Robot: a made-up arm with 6 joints.
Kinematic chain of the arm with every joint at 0, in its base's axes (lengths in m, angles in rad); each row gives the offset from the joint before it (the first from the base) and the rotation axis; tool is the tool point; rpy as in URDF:
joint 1: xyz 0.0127 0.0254 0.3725 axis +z
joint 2: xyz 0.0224 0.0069 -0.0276 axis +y
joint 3: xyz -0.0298 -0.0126 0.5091 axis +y
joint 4: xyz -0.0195 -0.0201 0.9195 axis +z
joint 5: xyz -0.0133 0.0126 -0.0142 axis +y
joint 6: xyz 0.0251 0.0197 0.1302 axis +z
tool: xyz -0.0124 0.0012 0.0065 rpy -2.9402 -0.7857 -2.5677
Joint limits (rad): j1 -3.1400..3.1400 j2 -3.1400..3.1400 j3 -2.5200..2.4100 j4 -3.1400..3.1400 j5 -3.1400..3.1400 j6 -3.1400..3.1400
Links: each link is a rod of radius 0.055 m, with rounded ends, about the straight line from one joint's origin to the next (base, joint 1, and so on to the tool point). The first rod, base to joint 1, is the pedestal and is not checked.
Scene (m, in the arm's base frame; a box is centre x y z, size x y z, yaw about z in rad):
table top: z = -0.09
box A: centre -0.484 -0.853 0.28 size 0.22 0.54 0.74 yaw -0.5
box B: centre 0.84 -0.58 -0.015 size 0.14 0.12 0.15 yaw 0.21
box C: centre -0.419 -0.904 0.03 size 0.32 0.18 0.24 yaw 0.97
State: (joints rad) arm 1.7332 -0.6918 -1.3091 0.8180 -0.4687 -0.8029
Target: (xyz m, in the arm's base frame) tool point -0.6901 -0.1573 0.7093
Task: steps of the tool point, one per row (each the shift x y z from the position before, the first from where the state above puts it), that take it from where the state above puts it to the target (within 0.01 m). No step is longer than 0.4 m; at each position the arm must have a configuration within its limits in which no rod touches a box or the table.
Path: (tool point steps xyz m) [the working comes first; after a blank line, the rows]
Joints at the target: 0.1999 0.6351 -2.1539 0.5843 -0.7018 -0.7977
Straight joint move there: touches box A.

1: -0.2175 -0.0180 0.3244
2: -0.1990 0.1017 0.3165
3: -0.1302 0.2040 0.2871
4: -0.0235 0.2674 0.2360
5: -0.1459 0.0557 -0.1550
6: -0.1208 0.1055 -0.1652
7: -0.0787 0.1433 -0.1696
8: -0.0258 0.1632 -0.1686

